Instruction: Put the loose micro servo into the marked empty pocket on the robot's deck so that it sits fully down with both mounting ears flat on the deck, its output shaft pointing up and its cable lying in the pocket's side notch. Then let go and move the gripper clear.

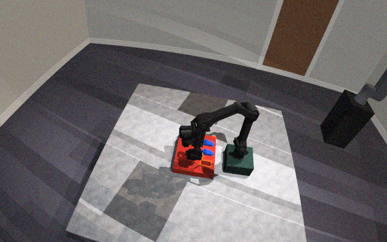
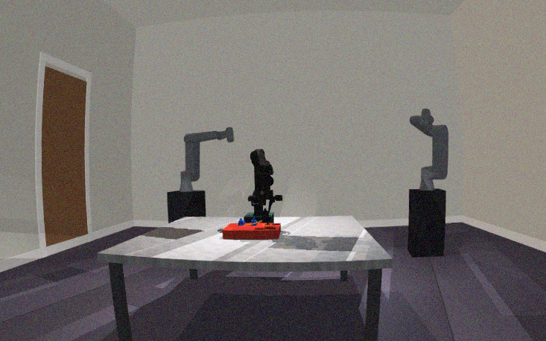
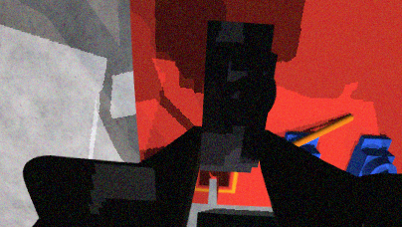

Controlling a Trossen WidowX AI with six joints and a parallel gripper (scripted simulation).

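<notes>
My gripper tip is 100 mm above the red deck, 70 mm to the left of it and 50 mm short of it.
</notes>
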